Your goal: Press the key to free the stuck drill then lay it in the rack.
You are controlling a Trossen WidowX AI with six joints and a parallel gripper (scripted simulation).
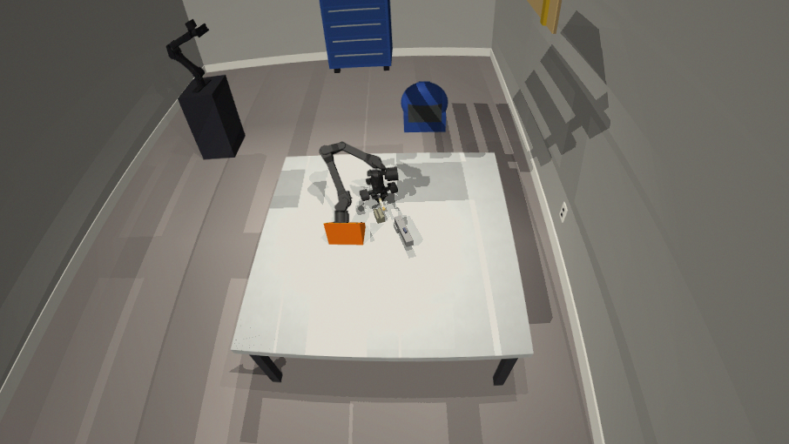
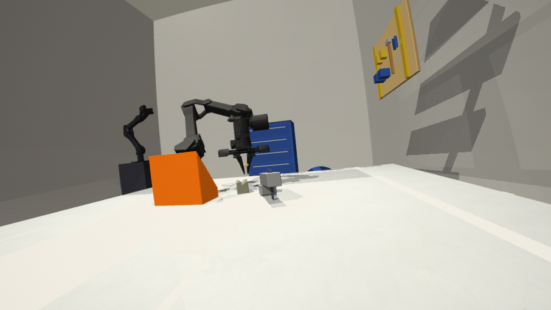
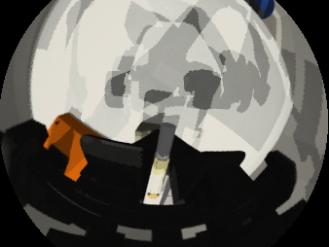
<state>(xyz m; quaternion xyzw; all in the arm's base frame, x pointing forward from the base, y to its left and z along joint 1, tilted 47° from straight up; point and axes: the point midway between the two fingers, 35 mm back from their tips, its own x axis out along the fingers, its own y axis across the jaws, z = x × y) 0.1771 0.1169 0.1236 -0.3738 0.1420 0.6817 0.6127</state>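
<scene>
Now: the rack 5 cm to the right of my gripper tip and 4 cm below it. Round my gripper tip: blue drill 13 cm ahead, 21 cm to the right.
</scene>
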